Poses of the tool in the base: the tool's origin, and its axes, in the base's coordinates. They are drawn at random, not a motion.
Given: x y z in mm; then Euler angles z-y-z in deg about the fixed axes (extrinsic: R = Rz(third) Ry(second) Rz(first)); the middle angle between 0 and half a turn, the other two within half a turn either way.
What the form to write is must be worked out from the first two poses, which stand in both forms.
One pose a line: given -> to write
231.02 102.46 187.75 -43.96 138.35 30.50 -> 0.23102 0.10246 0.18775 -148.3 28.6 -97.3
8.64 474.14 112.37 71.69 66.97 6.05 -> 0.00864 0.47414 0.11237 65.9 16.8 88.7
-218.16 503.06 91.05 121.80 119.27 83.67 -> -0.21816 0.50306 0.09105 123.4 -27.4 156.8
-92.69 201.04 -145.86 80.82 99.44 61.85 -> -0.09269 0.20104 -0.14586 99.6 9.1 153.4
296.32 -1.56 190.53 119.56 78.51 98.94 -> 0.29632 -0.00156 0.19053 76.8 -28.9 -164.6
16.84 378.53 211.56 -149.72 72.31 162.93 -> 0.01684 0.37853 0.21156 -57.7 -55.4 45.4
